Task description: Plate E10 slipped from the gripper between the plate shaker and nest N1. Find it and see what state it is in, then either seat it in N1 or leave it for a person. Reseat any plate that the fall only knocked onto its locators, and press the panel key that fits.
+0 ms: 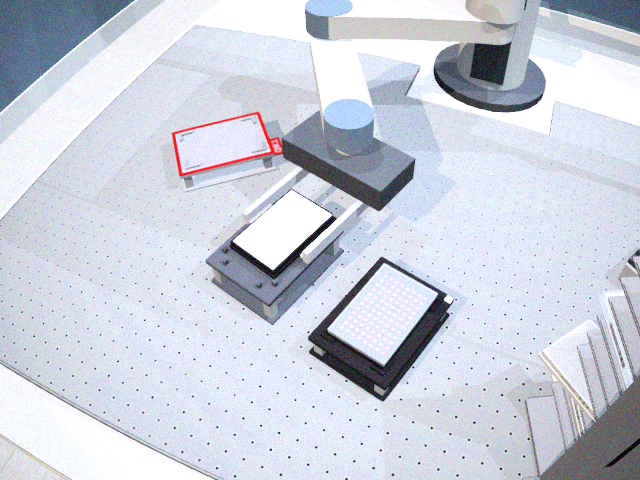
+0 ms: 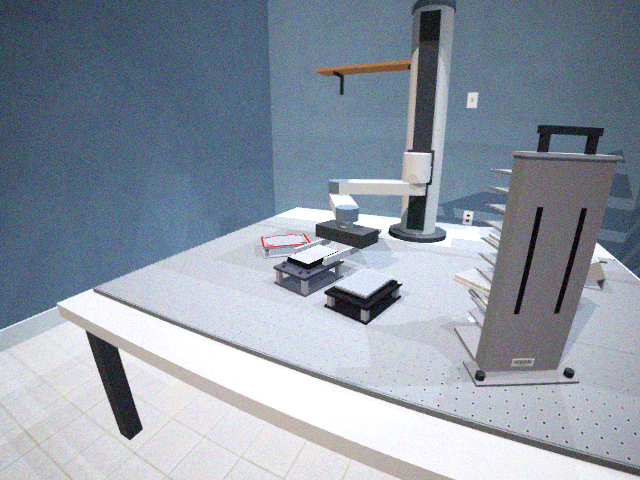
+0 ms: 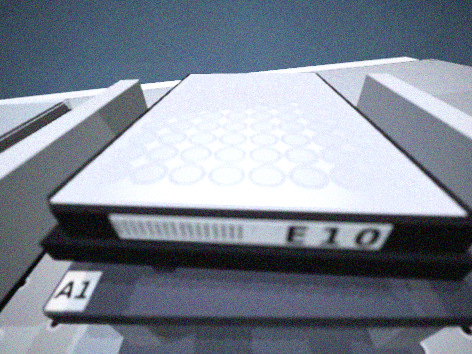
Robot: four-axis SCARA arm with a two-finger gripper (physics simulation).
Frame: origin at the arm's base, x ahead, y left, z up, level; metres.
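Seen in the pictures: gripper, fingertip midpoint: [image 1: 274, 237] [image 2: 309, 256] [image 3: 249, 98]; arm's base at its link origin: [image 1: 489, 78] [image 2: 416, 234].
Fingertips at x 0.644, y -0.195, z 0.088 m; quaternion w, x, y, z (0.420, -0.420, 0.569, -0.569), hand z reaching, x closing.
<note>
Pixels of each thing's top centre, then the offset from my fingertips to it.
- Plate E10 at its top centre: [image 3: 249, 96] [image 1: 282, 226] [image 2: 314, 252] 0.018 m back, 0.005 m left, 0.007 m up
- grey raised nest at its top centre: [image 3: 260, 125] [image 1: 274, 239] [image 2: 309, 259] 0.006 m back, 0.004 m right, 0.012 m down
- plate at its top centre: [image 1: 384, 310] [image 2: 365, 280] 0.046 m ahead, 0.176 m left, 0.016 m down
Plate E10 [image 1: 286, 227] [image 2: 316, 254] [image 3: 250, 125] has a white top, a black skirt and a readable barcode label. It lies roughly flat over the grey raised nest [image 1: 248, 273] [image 2: 292, 268] [image 3: 225, 295], marked A1 at one corner. Whether it rests fully down between the locators cannot be told. My gripper [image 1: 275, 236] [image 2: 311, 253] [image 3: 249, 98] is shut on the plate, one long finger along each side. Another plate [image 1: 382, 315] [image 2: 367, 283], pale with a grid of wells, lies on a black raised stand [image 1: 346, 352] [image 2: 343, 299]. No panel key is recognisable.
A red-edged raised stand [image 1: 219, 142] [image 2: 285, 240] with corner locators stands behind and left of the grey nest. A tall grey tower [image 2: 547, 258] with protruding sheets stands at the right. A wooden shelf [image 2: 367, 67] is on the back wall.
</note>
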